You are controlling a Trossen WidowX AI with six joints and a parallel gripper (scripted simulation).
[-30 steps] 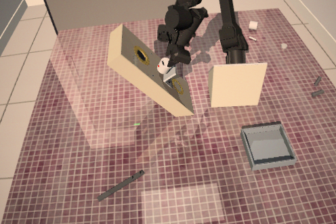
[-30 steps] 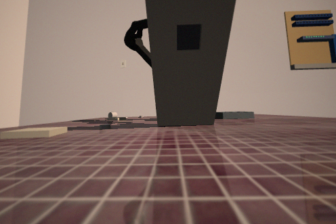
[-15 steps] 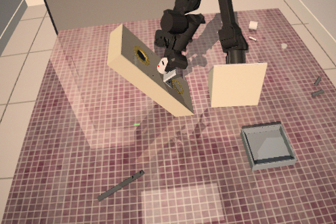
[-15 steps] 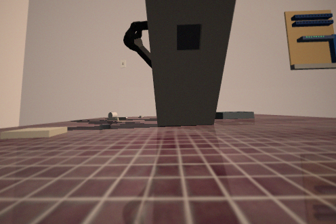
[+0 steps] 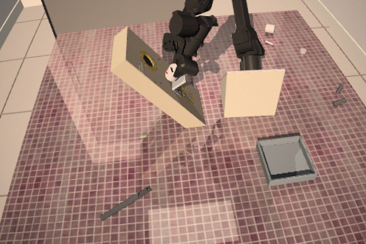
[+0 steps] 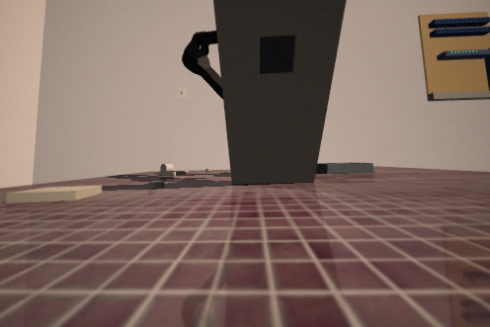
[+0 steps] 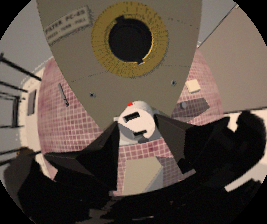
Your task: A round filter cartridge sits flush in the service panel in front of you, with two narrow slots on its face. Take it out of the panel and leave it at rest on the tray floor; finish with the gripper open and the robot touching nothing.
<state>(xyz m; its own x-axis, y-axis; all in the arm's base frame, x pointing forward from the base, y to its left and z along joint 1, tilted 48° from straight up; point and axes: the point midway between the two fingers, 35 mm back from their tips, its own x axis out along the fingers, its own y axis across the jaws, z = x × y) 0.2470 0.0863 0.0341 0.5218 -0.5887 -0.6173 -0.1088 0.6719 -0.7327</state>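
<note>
Now: gripper tip 4 cm short of the beige service panel and 3 cm above it. From my gripper tip the other things lie so: round filter cartridge right at my gripper tip; then grey tray 35 cm behind, 24 cm to the left, 18 cm below.
</note>
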